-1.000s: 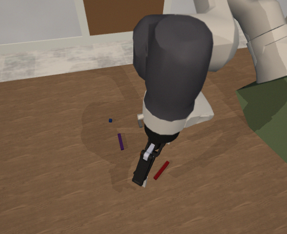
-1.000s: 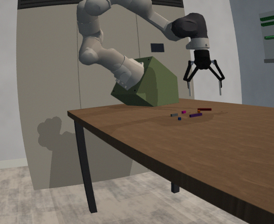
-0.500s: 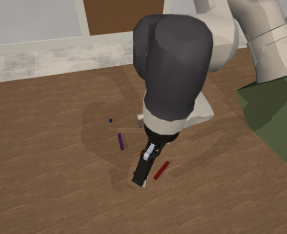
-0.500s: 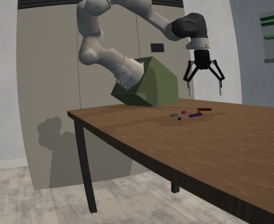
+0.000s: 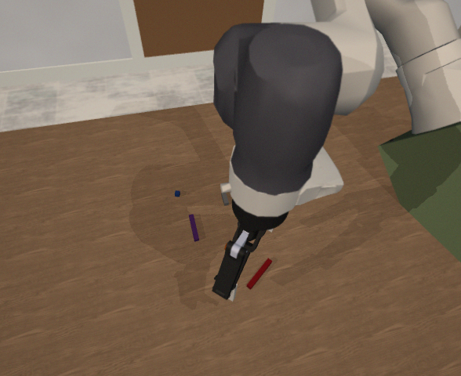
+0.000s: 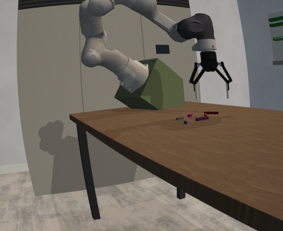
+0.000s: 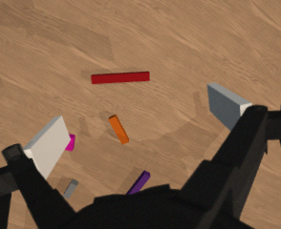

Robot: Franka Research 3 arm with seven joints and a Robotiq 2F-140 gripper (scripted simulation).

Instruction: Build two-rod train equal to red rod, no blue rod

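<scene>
The grey rod lies 30 mm behind my hand, 170 mm to the right of it and 80 mm below it. Round my hand: orange rod (50 mm to the right, 80 mm below); red rod (30 mm behind, 10 mm to the left, 80 mm below); magenta rod (60 mm behind, 100 mm to the right, 80 mm below).
</scene>
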